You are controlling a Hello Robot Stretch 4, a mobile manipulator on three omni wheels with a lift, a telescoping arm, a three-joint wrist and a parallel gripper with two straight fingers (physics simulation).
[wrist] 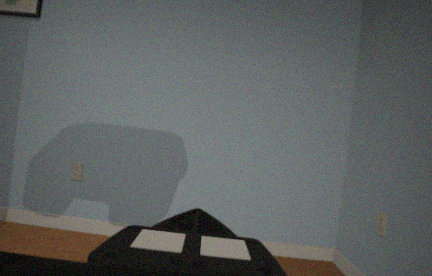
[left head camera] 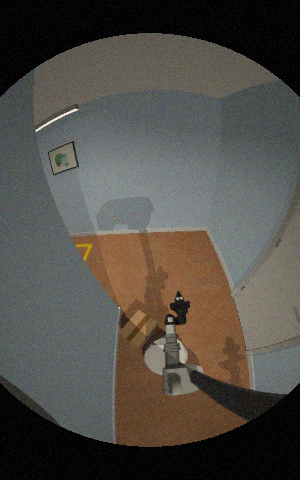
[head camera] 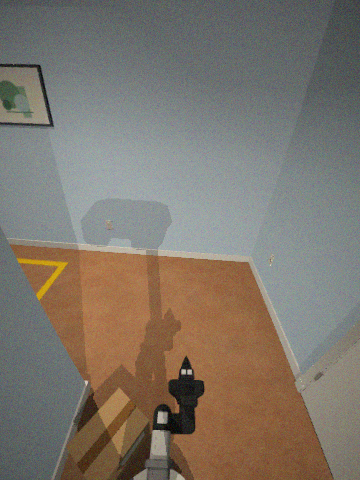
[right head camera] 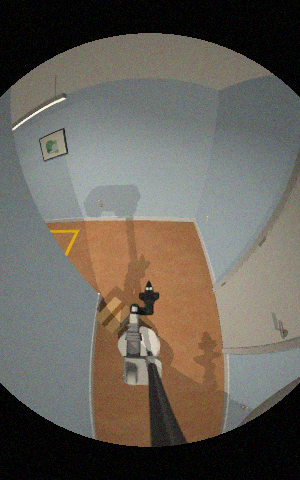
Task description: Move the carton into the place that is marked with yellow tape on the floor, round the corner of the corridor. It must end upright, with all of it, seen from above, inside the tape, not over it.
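Seen in the pictures: gripper, fingertip midpoint: [wrist: 195,227] [left head camera: 177,290] [head camera: 185,356] [right head camera: 148,280]; robot's base, link origin: [left head camera: 164,355].
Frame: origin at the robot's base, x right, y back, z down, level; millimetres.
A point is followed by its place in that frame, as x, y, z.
The carton [head camera: 112,430] {-240, -305, -251} [left head camera: 138,326] {-247, -305, -251} [right head camera: 114,315] {-235, -282, -250}, light brown with a darker tape strip, stands on the floor at the end of the left wall, turned at an angle to it, in front of my round base. It does not show in the wrist view. A corner of the yellow tape [head camera: 52,280] {-1285, -1477, 27} [left head camera: 88,250] {-1283, -1593, 33} [right head camera: 72,241] {-1284, -1458, 32} shows on the floor beyond the left wall's corner; the wall hides the rest. My gripper [head camera: 186,360] {83, -499, -646} [left head camera: 179,294] {83, -499, -646} [right head camera: 149,284] {83, -499, -646} [wrist: 195,227] {83, -499, -646} is shut and empty, to the right of the carton and apart from it, pointing towards the far wall.
The left wall's corner [head camera: 87,384] {-502, -549, -57} [left head camera: 119,309] {-503, -533, -56} [right head camera: 99,295] {-502, -539, -35} is close beside the carton. The far wall [head camera: 175,150] {-65, -2043, -1242} has a picture [head camera: 22,97] {-1405, -2024, -1597} and an outlet [wrist: 77,171] {-796, -2039, -373}. A door [head camera: 340,415] {958, -386, -273} [left head camera: 270,310] {957, -158, -551} [right head camera: 260,310] {957, -121, -701} is in the right wall.
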